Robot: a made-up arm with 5 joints.
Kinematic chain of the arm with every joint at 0, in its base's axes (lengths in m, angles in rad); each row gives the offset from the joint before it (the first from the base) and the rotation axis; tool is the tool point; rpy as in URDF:
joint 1: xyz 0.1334 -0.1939 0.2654 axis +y
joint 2: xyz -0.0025 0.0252 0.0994 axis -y
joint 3: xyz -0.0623 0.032 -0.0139 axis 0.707 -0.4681 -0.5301
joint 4: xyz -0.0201 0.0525 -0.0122 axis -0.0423 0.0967 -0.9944
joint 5: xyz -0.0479 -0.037 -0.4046 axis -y
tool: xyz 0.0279 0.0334 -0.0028 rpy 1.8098 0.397 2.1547
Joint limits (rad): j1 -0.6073..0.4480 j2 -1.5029..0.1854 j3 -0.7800..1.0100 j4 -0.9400..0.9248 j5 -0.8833..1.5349
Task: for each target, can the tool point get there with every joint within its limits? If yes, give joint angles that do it. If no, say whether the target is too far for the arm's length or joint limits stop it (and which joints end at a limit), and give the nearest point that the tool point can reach.
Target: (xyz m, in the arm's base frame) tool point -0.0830 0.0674 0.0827
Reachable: yes | joints -0.0530 -0.7451 0.5787 0.2492 1.0328
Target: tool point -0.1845 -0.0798 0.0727
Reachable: yes | joints 0.3169 -0.3164 0.0188 0.2327 -0.1638
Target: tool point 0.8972 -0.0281 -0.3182
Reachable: no: too far | nearest point 0.3627 -0.0464 -0.0021 | short by 0.621 m
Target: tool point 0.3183 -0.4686 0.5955
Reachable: no: joint limits stop it (at a limit: joint 1, joint 2, joint 3, joint 5) | nearest point -0.0294 -0.3342 0.6914 | short by 0.385 m
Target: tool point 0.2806 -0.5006 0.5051
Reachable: no: joint limits stop it (at a limit: joint 1, joint 2, joint 3, joint 5) | nearest point -0.0358 -0.3387 0.6805 | short by 0.396 m
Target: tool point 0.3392 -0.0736 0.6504
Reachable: no: joint limits stop it (at a limit: joint 1, joint 2, joint 3, joint 4) | nearest point 0.3765 0.1033 0.3081 | short by 0.387 m
